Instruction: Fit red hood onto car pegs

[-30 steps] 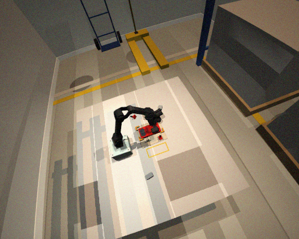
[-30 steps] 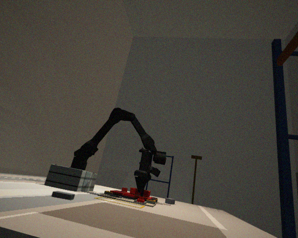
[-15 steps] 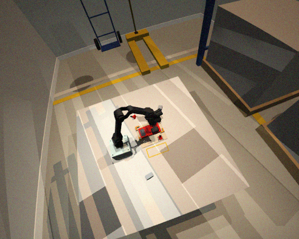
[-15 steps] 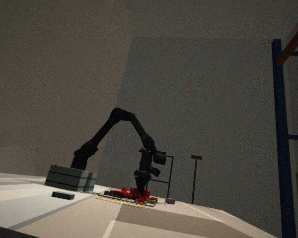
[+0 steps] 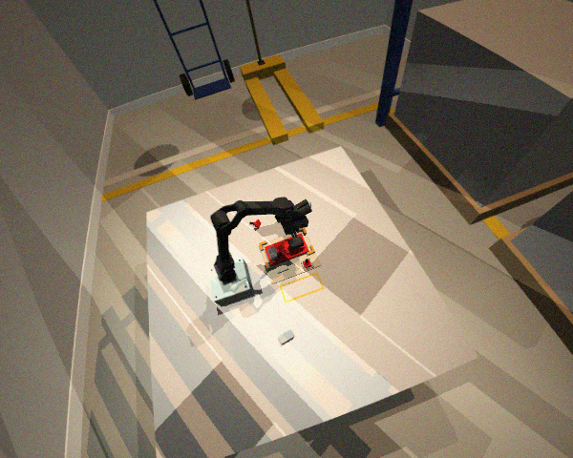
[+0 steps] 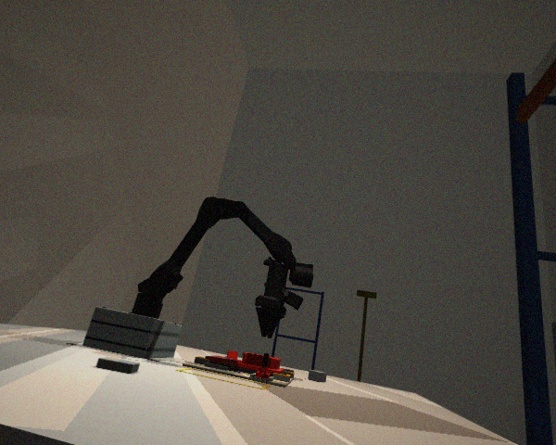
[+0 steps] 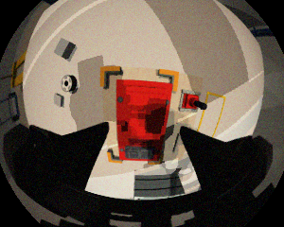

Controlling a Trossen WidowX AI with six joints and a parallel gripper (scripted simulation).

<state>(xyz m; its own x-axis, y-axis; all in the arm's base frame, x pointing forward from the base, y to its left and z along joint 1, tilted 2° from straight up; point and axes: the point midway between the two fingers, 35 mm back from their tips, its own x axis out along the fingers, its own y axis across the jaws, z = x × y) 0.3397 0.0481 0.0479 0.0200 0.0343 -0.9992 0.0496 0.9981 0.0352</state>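
My gripper tip is now 6 cm above the red hood. Round my gripper tip: jig plate (3 cm behind, 1 cm to the right, 9 cm below).
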